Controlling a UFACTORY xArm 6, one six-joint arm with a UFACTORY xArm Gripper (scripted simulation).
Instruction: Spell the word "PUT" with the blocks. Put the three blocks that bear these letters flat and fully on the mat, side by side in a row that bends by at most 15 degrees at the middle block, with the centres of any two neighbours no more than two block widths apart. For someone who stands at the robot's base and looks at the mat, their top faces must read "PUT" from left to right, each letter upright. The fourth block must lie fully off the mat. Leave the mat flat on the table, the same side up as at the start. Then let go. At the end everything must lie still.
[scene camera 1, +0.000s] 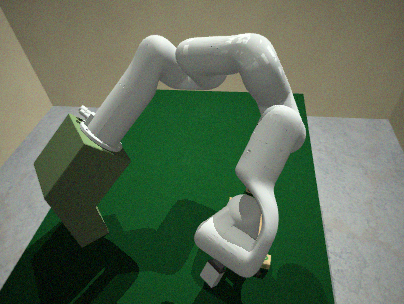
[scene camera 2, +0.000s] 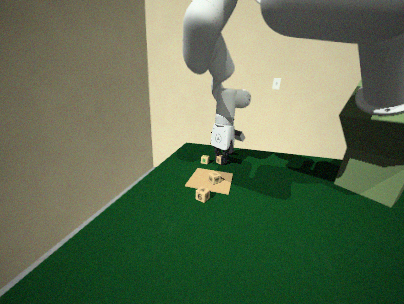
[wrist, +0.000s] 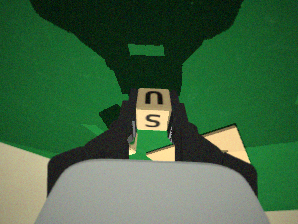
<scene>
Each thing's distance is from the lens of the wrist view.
my gripper (wrist: 152, 100): 14 cm
block (wrist: 153, 109): 11 cm
</scene>
